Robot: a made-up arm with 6 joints.
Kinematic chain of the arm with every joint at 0, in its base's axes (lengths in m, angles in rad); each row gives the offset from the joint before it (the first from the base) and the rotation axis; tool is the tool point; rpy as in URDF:
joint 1: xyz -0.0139 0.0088 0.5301 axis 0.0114 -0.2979 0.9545
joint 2: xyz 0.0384 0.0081 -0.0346 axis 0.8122 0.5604 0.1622
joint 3: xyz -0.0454 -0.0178 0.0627 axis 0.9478 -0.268 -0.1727
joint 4: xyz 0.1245 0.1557 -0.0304 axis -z
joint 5: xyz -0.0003 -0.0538 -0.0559 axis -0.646 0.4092 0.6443
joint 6: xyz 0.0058 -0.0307 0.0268 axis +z
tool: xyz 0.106 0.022 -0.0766 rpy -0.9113 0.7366 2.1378
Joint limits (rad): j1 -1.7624..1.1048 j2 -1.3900..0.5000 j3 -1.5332..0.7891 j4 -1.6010..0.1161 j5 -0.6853..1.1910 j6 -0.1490..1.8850
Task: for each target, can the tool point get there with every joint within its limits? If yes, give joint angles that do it. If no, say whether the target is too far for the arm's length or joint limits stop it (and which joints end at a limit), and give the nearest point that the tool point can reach.
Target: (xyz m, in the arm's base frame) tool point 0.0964 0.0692 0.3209
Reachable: yes | joints 0.4222 -0.1340 -0.5827 -1.2082 0.7819 0.8548
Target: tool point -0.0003 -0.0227 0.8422
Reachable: no: joint limits stop it (at a limit: joint 1, joint 2, joint 3, joint 4, joint 5, joint 6) | nearest point 0.0627 0.0055 0.7006 | short by 0.158 m
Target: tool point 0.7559 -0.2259 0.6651
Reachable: no: too far | nearest point 0.3363 -0.1027 0.6068 | short by 0.441 m
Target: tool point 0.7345 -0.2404 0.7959
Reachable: no: too far | nearest point 0.3381 -0.0946 0.6103 | short by 0.461 m
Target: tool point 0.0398 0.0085 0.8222
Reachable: no: joint limits stop it (at a limit: joint 1, joint 2, joint 3, joint 5, joint 6) | nearest point 0.0789 0.0098 0.7071 | short by 0.122 m
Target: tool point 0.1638 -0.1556 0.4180
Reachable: yes | joints -0.1756 -0.6924 -0.9838 -0.1827 0.0479 0.1013
